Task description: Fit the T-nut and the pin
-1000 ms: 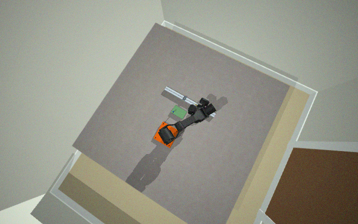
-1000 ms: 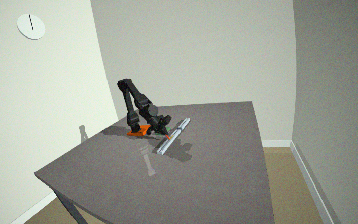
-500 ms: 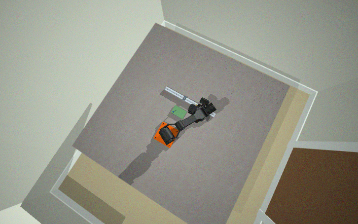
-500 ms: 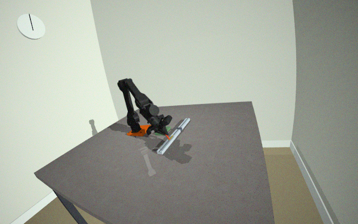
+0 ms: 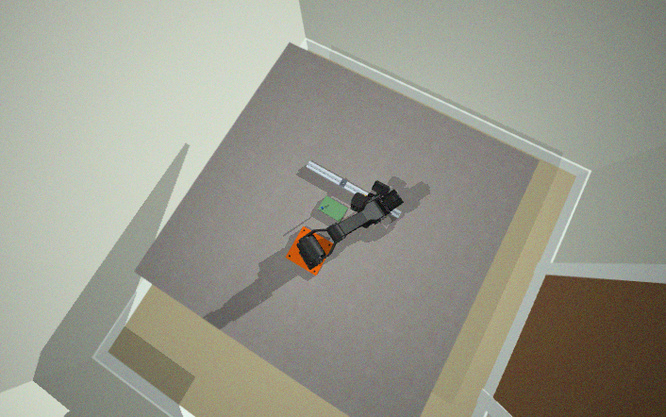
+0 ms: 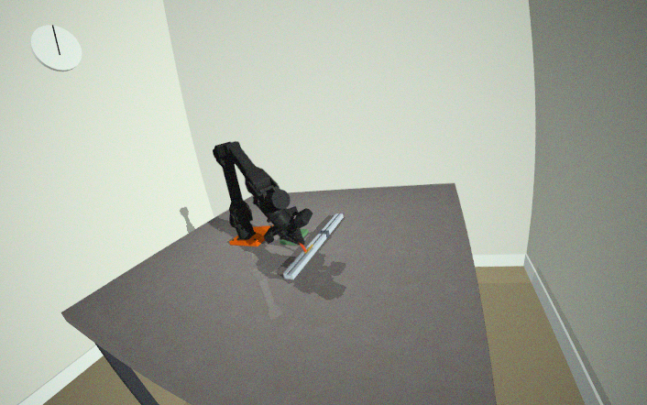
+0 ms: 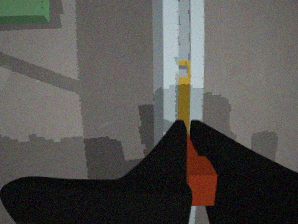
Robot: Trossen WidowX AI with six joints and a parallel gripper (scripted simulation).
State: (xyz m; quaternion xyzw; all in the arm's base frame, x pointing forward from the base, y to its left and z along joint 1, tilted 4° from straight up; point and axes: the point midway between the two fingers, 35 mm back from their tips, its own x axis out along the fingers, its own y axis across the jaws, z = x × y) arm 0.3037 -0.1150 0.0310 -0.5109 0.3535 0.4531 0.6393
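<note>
Now: gripper tip 1 cm to the right of the brass T-nut. From my gripper tip the other things lie so: blue pin (12 cm behind, 16 cm to the left, 1 cm below); then green tray (11 cm behind, 15 cm to the left, 3 cm below); then aluminum rail (2 cm ahead, 12 cm to the left, 3 cm below).
</note>
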